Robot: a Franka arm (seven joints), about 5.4 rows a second.
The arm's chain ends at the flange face. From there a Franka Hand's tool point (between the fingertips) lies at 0.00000 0.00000 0.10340 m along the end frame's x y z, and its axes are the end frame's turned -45 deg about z.
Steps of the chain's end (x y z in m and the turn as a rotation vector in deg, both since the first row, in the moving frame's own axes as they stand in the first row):
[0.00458 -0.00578 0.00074 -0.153 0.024 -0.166]
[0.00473 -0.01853 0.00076 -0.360 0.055 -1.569]
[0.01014 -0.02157 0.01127 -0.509 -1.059 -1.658]
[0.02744 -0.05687 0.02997 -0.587 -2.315 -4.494]
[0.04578 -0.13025 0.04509 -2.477 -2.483 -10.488]
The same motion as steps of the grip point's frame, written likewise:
[0.00716 -0.00062 0.00074 -0.125 -0.091 -0.166]
[0.01607 -0.00922 0.00076 -0.293 -0.216 -1.569]
[0.02041 -0.00875 0.01125 0.389 -1.109 -1.658]
[0.05583 -0.02287 0.02988 1.222 -2.052 -4.494]
[0.11818 -0.05916 0.04490 0.004 -3.507 -10.488]

